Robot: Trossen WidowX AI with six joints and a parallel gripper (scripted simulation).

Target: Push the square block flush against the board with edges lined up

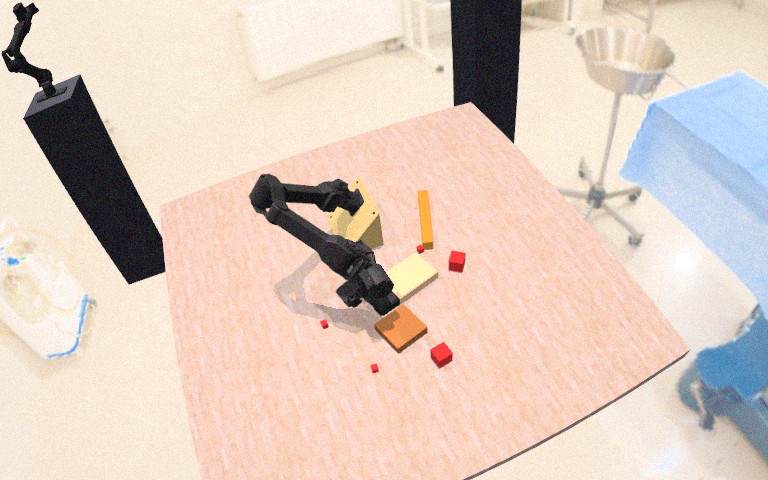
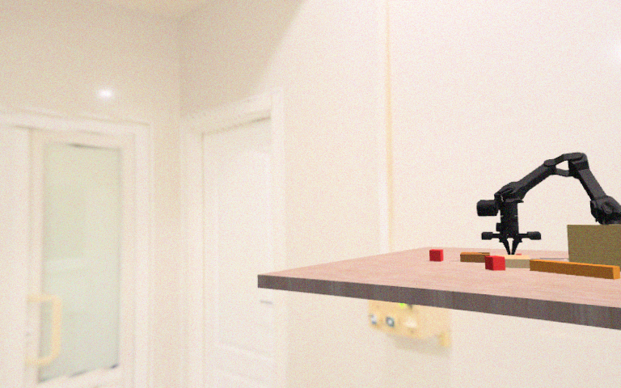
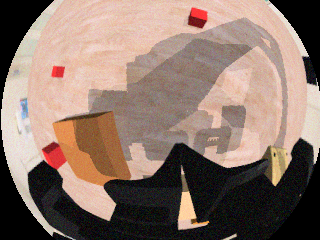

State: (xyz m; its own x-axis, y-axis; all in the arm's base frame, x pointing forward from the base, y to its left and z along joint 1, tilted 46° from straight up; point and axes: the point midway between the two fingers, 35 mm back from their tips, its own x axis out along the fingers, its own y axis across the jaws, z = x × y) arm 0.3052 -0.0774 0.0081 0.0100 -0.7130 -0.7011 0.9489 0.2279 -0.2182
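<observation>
Now: the tan board 12 cm to the left of my gripper tip, 4 cm behind it and 1 cm above it. The rest, counted from my gripper tip: long orange bar (25 cm to the left, 23 cm behind, 1 cm above); then orange square block (11 cm ahead, 4 cm to the left, 1 cm above).
</observation>
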